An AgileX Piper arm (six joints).
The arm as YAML. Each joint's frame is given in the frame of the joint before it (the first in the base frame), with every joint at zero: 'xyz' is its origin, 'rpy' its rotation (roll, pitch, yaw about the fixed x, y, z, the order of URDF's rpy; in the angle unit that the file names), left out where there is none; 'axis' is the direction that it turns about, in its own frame. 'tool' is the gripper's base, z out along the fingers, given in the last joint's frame.
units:
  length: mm
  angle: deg
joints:
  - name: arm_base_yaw
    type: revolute
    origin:
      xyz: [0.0, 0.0, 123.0]
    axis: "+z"
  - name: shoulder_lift
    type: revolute
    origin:
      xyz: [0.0, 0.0, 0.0]
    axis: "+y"
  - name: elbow
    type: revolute
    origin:
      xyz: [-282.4, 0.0, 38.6]
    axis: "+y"
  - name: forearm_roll
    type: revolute
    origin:
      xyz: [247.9, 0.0, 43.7]
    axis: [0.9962, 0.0, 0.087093]
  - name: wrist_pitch
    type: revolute
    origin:
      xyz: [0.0, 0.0, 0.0]
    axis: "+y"
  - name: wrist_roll
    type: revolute
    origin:
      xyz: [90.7, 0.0, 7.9]
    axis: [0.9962, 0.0, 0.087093]
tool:
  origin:
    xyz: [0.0, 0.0, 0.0]
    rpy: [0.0, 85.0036, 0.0]
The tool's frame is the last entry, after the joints.
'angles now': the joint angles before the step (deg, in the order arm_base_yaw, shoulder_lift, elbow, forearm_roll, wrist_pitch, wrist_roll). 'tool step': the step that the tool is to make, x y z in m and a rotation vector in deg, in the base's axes. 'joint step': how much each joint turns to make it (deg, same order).
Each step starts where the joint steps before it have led.
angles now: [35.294 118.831 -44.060 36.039 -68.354 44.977]
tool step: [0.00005 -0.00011 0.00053 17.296 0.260 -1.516]
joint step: [0.000 0.001 0.000 -0.001 -0.344 17.362]
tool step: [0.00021 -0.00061 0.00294 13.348 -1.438 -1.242]
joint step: [-0.001 -0.001 0.000 0.000 -1.890 13.349]
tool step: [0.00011 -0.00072 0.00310 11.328 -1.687 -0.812]
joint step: [0.002 0.001 -0.001 0.059 -2.006 11.287]
